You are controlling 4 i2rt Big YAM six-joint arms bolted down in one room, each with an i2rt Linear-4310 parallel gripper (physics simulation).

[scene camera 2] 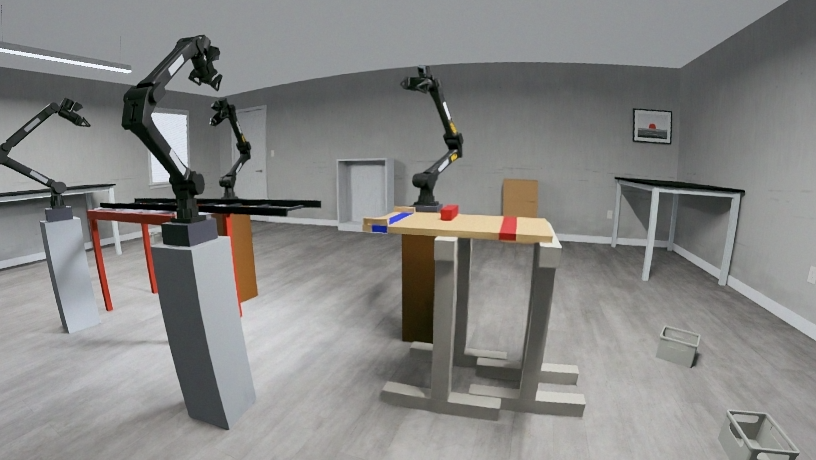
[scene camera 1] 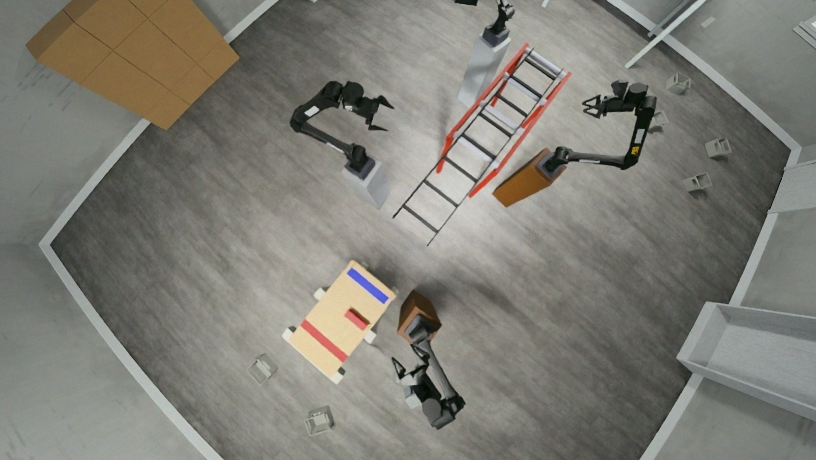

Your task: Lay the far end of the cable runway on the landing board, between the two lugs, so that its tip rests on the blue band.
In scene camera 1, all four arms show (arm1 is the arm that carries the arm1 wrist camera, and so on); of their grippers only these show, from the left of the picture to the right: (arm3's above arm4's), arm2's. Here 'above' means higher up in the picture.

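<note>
The black ladder-like cable runway (scene camera 1: 420, 218) (scene camera 2: 251, 210) lies on a red stand (scene camera 1: 555, 92) (scene camera 2: 100, 262). Its far end sticks out past the stand, apart from the landing board (scene camera 1: 325, 314) (scene camera 2: 480, 223). The wooden board has a blue band (scene camera 1: 367, 285) (scene camera 2: 400, 217) at its runway-side end, with small lugs at the corners. In scene camera 1, arm3's gripper (scene camera 1: 390, 118) is open, left of the runway. Arm4's gripper (scene camera 1: 404, 353) is open, right of the board. Arm2's gripper (scene camera 1: 583, 108) is open, right of the runway. Arm1's gripper does not show there.
A red block (scene camera 1: 356, 318) (scene camera 2: 449, 212) sits on the board, near a red band (scene camera 1: 324, 340) (scene camera 2: 508, 228). Arm pedestals flank stand and board. Small grey crates (scene camera 1: 261, 368) (scene camera 2: 678, 346) stand on the floor. In scene camera 2, a large arm (scene camera 2: 148, 114) stands before the runway.
</note>
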